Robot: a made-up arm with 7 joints. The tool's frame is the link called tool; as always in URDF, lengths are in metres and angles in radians.
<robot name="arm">
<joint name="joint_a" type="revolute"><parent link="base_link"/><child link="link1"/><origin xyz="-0.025 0.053 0.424" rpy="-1.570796 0 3.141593"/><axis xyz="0 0 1"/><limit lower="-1.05" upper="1.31"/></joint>
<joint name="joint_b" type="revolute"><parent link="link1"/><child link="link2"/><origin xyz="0.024 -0.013 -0.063" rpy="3.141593 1.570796 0"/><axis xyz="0 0 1"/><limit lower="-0.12" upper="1.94"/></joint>
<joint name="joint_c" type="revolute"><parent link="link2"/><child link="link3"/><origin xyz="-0.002 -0.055 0.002" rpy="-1.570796 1.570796 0"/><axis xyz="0 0 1"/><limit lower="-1.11" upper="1.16"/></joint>
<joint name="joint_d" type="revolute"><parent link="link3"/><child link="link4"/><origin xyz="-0.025 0.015 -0.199" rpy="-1.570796 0 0"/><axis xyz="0 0 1"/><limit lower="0.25" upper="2.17"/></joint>
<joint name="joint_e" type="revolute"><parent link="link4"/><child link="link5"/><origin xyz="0.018 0.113 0.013" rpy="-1.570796 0 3.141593"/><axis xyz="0 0 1"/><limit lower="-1.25" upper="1.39"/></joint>
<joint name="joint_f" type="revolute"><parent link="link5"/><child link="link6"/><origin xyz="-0.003 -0.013 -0.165" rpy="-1.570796 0 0"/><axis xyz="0 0 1"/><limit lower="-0.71" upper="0.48"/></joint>
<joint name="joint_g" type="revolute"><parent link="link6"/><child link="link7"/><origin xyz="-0.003 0.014 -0.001" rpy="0 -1.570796 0"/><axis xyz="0 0 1"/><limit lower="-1.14" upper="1.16"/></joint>
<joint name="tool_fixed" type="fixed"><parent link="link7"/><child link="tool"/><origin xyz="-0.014 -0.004 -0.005" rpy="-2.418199 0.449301 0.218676"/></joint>
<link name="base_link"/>
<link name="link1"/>
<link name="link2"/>
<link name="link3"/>
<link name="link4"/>
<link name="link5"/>
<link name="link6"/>
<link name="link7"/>
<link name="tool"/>
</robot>
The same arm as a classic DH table. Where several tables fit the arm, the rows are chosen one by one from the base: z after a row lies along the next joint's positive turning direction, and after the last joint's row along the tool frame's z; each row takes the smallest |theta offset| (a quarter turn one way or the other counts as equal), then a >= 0, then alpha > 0; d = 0 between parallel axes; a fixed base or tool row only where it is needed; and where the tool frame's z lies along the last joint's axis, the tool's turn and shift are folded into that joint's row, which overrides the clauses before.
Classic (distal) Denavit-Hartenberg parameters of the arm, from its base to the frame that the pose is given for. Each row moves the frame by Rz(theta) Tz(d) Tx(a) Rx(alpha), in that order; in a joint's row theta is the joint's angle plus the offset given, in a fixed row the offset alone. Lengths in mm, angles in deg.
base (fixed): theta_offset 0; d 424; a -25; alpha 90
joint_a: theta_offset 90; d -116; a 13; alpha 90
joint_b: theta_offset 90; d -22; a 2; alpha 90
joint_c: theta_offset 90; d -254; a 25; alpha 90
joint_d: theta_offset 0; d 28; a -18; alpha -90
joint_e: theta_offset 0; d -278; a -3; alpha -90
joint_f: theta_offset 90; d -14; a 14; alpha -90
joint_g: theta_offset -51.28; d 3.2; a -13.4; alpha -132.47
tool (fixed): theta_offset 36.07; d 7.6; a 0; alpha 0
Joint limits (deg, base to tool): -60.16..75.06 -6.88..111.15 -63.6..66.46 14.32..124.33 -71.62..79.64 -40.68..27.5 -65.32..66.46

